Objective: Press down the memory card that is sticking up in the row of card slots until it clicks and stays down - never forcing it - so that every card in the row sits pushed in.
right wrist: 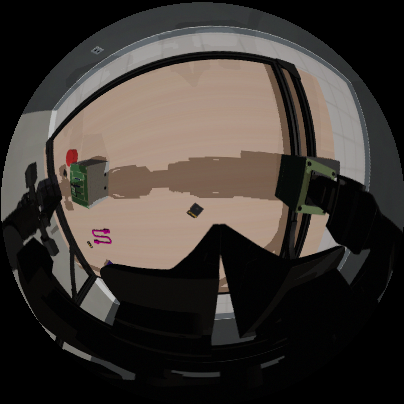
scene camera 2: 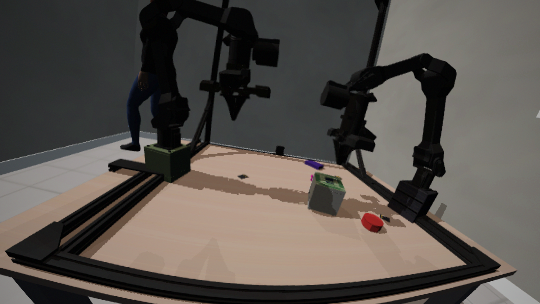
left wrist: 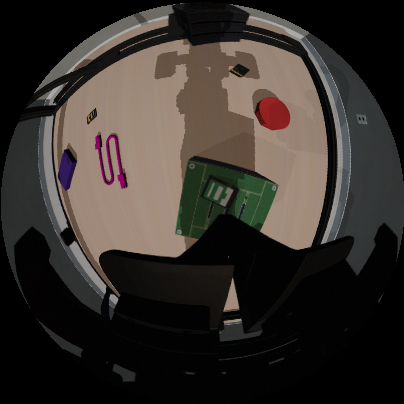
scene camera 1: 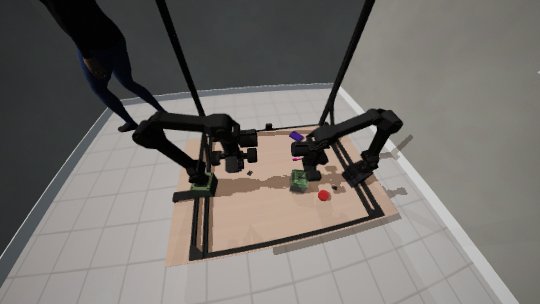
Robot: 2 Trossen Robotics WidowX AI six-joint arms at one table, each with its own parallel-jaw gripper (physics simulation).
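Seen in the pictures: left gripper, fingertip midpoint: (right wrist: 60, 196) (scene camera 2: 338, 164) (left wrist: 223, 220) (scene camera 1: 305, 171); right gripper, fingertip midpoint: (right wrist: 218, 229) (scene camera 2: 233, 120); left arm's base, origin of the base link: (scene camera 2: 419, 186) (scene camera 1: 361, 168); right arm's base, origin of the base link: (right wrist: 318, 189) (scene camera 2: 168, 145) (scene camera 1: 202, 180).
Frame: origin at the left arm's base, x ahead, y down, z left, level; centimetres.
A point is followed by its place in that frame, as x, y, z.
Observation:
The card block (scene camera 1: 300, 181) (scene camera 2: 326, 197) {37.7, 6.0, -6.6} (right wrist: 95, 184) {38.4, 6.0, -13.1}, grey with a green top, stands on the table. In the left wrist view its green top (left wrist: 192, 202) {32.7, 2.8, -13.8} carries a dark memory card (left wrist: 220, 192) {32.4, 2.3, -10.7} with a pale label, standing proud of the board at one end of the row of slots. Part of the row is hidden by the fingers, so the other cards' heights cannot be told. My left gripper (scene camera 2: 341, 162) {32.7, -2.4, -11.1} (left wrist: 223, 220) {32.7, -2.4, -11.1} is shut and empty, above the table near the block, beyond it in scene camera 2. My right gripper (scene camera 2: 233, 119) {63.8, -9.3, -22.5} (right wrist: 218, 229) {63.8, -9.3, -22.5} is shut and empty, high up left of the block.
A red disc (scene camera 1: 323, 195) {25.4, 8.9, 1.8} (scene camera 2: 372, 222) {26.8, 8.9, 2.7} (left wrist: 273, 113) {25.2, 8.9, 1.2} and a loose dark card (left wrist: 239, 70) {15.1, 11.3, 0.2} lie near the block. Another dark card (scene camera 2: 243, 176) {57.4, 11.3, -28.4} (right wrist: 195, 210) {57.7, 11.3, -28.6} lies left of it. A magenta cable (left wrist: 109, 160) {22.4, 11.0, -27.6}, a small card (left wrist: 92, 116) {10.3, 11.4, -29.3} and a purple box (scene camera 1: 296, 136) {16.3, 9.7, -43.0} (left wrist: 67, 170) {17.1, 9.7, -41.5} lie farther back.

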